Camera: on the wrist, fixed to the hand. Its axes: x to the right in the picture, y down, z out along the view.
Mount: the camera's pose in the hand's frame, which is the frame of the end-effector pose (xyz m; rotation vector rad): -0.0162 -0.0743 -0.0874 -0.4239 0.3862 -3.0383
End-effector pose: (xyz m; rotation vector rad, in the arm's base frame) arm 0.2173 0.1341 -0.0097 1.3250 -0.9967 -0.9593
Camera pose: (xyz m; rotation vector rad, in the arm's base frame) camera 0.2965 0.1742 -0.0842 -1.0969 -1.8259 1.5271
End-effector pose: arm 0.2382 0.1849 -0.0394 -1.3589 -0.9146 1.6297
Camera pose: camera 0.3357 0.2036 0.0202 0.4757 -1.3260 -1.1456
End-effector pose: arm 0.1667 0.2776 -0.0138 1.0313 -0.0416 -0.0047
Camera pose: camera 0.1549 0.3148 -0.1229 -0.2592 1.7632 -2.3665
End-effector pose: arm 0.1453 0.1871 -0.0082 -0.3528 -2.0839 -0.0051
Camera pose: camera 0.2080 0.0991 0.0336 2.2875 -0.3032 -1.8322
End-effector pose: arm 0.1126 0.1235 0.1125 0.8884 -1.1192 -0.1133
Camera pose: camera 0.2015 0.1313 0.0386 1.2420 1.4545 -2.2672
